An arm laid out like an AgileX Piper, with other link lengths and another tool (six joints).
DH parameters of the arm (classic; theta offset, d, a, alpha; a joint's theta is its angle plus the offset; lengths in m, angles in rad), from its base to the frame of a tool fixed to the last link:
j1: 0 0.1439 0 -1.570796
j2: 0.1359 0 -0.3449 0
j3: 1.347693 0 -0.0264 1.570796
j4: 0 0.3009 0 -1.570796
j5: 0 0 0 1.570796
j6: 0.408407 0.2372 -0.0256 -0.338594
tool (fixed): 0 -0.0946 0 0
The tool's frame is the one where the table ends.
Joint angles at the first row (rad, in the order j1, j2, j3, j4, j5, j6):
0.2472, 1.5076, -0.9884, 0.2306, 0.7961, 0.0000
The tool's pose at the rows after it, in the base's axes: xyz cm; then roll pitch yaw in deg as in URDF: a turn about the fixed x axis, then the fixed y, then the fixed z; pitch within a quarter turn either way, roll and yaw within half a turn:
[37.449 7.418 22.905 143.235 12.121 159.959]
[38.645 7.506 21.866 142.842 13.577 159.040]
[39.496 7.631 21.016 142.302 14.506 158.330]
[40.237 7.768 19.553 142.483 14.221 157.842]
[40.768 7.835 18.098 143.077 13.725 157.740]
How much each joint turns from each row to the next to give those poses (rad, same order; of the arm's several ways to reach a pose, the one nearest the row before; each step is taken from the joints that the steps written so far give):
0.0013, 0.0640, -0.0191, -0.0352, -0.0360, 0.0383
0.0000, 0.0379, -0.0020, -0.0068, -0.0627, 0.0077
0.0000, 0.0291, -0.0007, 0.0024, -0.0479, 0.0012
-0.0001, 0.0422, -0.0013, 0.0044, -0.0360, 0.0012
0.0001, 0.0392, 0.0000, 0.0000, -0.0268, 0.0000

